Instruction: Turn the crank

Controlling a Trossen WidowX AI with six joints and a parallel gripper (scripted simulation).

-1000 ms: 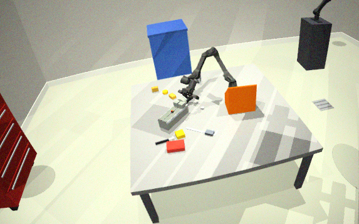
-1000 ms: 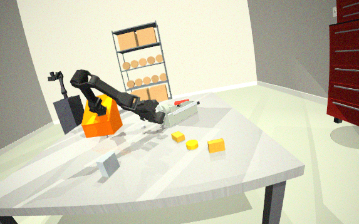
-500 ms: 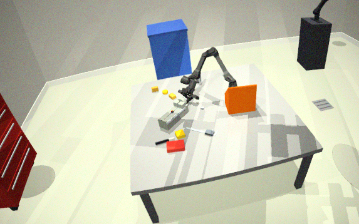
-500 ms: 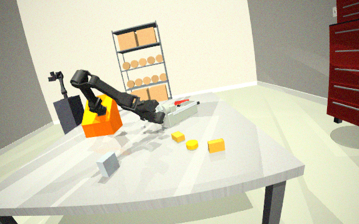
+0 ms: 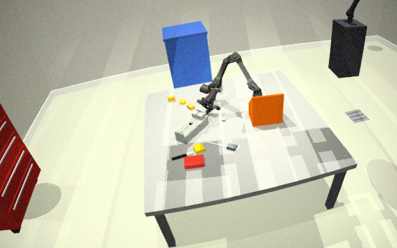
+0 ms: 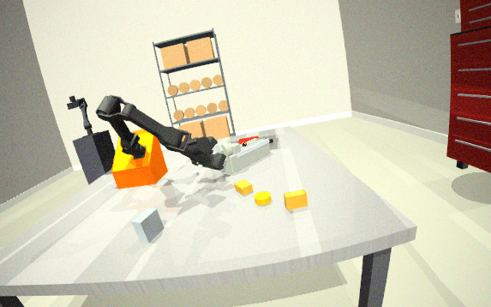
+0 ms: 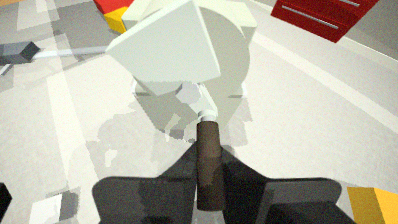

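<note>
My gripper tip is now 3 cm below the dark brown crank handle, 1 cm to the left of it and 1 cm past it. From my gripper tip the other things lie so: yellow block 33 cm to the left, 6 cm ahead, 2 cm below; then grey cube 39 cm to the right, 16 cm behind; then red pointer 14 cm to the left, 10 cm ahead, 5 cm above.
</note>
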